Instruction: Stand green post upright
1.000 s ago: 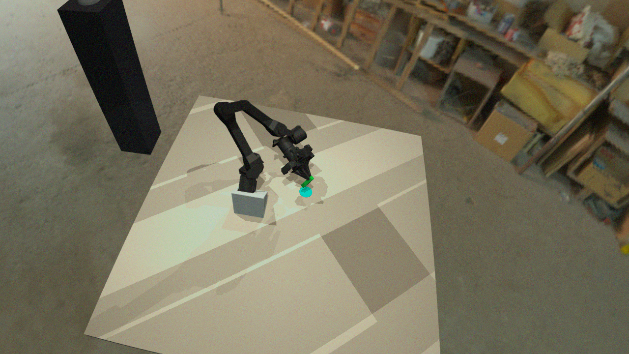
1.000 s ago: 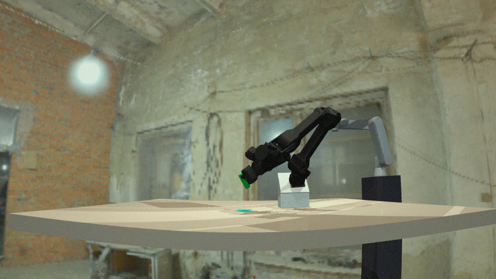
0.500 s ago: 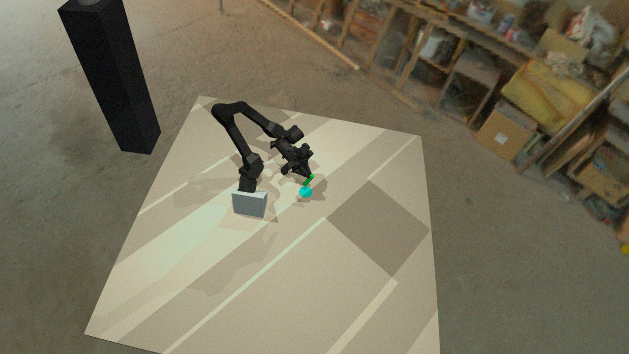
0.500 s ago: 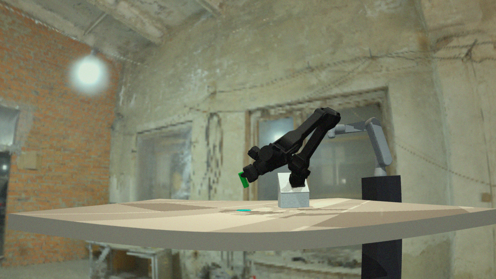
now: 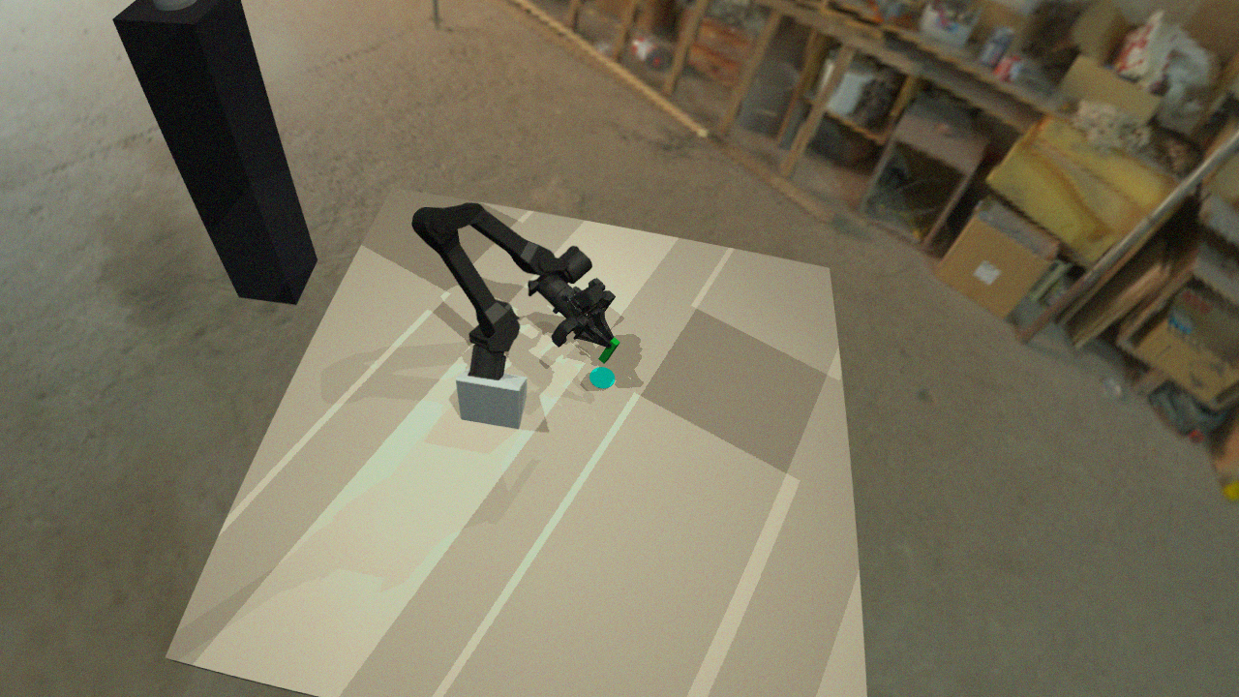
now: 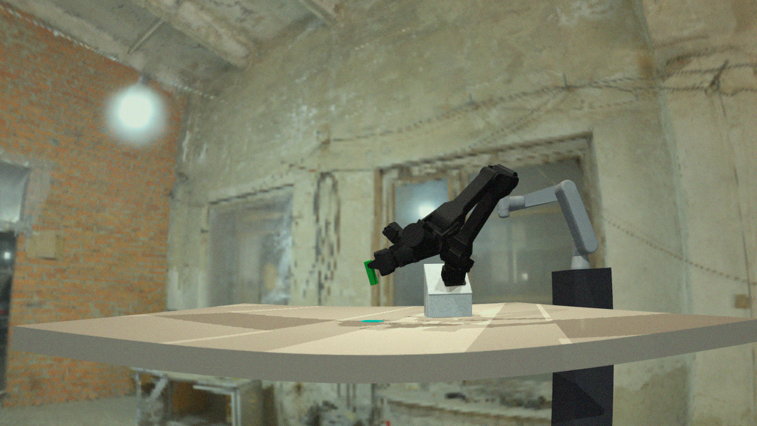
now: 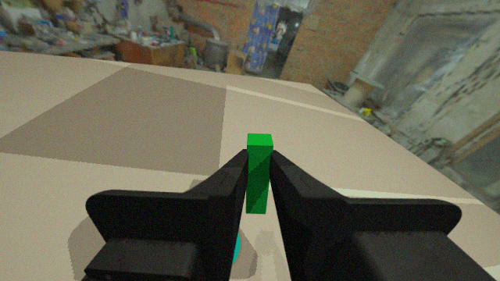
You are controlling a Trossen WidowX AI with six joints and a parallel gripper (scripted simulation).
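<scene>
Now: the cyan circle 10 mm behind my gripper tip, 10 mm to the left of it and 150 mm below it. Also, from my gripper tip: green post 20 mm below.
</scene>
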